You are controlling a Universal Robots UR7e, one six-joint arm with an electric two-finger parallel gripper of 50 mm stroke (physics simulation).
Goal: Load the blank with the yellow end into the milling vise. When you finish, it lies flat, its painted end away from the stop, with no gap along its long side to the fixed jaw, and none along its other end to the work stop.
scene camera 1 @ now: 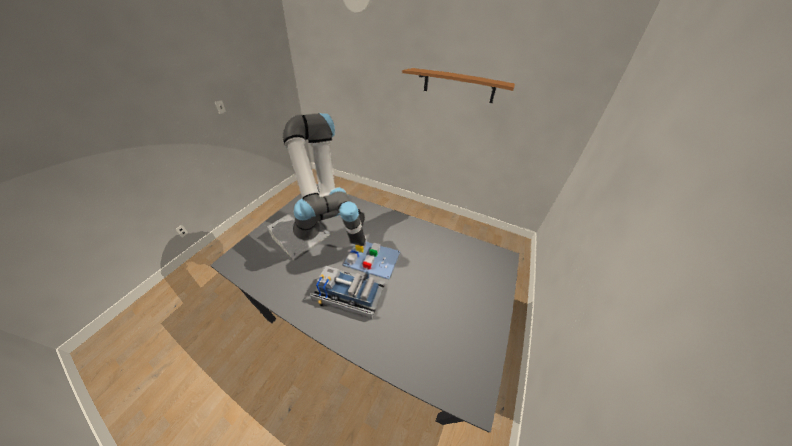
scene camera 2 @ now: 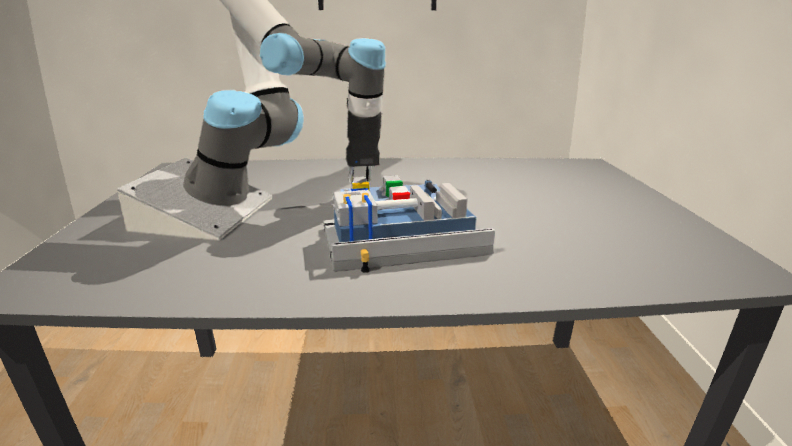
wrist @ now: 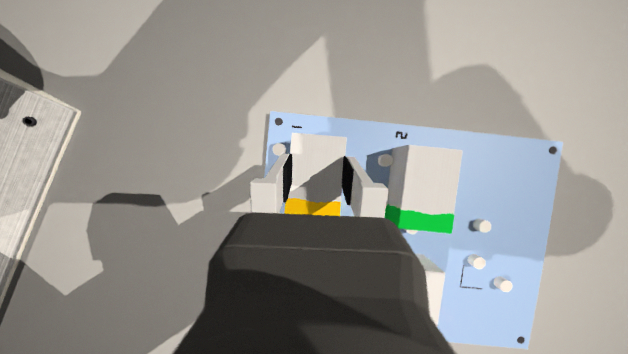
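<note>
The blank with the yellow end lies at place 1 of the light blue plate, its yellow end towards the gripper body in the wrist view. My gripper points down and is shut on this blank, one pad on each long side. Whether the blank is lifted off the plate I cannot tell. The milling vise stands in front of the plate. Its screw-side jaw and the outer jaw stand apart. A small dark part, possibly the work stop, is behind them.
The blue plate also bears a green-ended blank close to my right finger, a red-ended blank, a blue-ended blank and white pegs. The robot's base plate is at the left.
</note>
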